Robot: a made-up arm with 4 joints.
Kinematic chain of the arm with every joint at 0, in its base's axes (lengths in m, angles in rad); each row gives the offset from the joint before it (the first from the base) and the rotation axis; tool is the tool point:
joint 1: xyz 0 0 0.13 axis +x
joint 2: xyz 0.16 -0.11 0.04 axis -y
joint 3: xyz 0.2 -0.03 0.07 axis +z
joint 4: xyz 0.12 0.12 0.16 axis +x
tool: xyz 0.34 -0.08 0
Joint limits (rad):
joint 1: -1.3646..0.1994
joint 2: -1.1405..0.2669
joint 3: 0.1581..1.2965
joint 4: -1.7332..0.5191
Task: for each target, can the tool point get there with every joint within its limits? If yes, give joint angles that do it. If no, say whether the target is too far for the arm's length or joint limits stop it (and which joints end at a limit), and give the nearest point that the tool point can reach.
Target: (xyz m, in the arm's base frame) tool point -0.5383 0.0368 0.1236
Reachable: no: joint limits stop it (at a limit: joint 2, joint 3, joint 4) | nearest point 0.2682 0.5089 0.0415 | short by 0.938 m
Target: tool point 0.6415 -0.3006 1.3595
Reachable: no: too far | nearest point 0.6932 -0.0619 0.6339 | short by 0.766 m
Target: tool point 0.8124 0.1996 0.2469
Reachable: yes | joints -0.9774 -0.0798 0.2527 -0.1539
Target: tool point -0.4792 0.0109 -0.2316
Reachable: no: joint limits stop it (at a limit: joint 1, joint 2, joint 3, joint 4) | nearest point 0.2682 0.4510 -0.1218 | short by 0.874 m
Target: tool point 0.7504 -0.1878 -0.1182
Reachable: yes | joints -0.8705 -0.9729 0.3080 -0.9388
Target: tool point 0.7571 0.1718 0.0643
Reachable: yes | joints -0.2889 -0.5703 0.6533 -0.6253
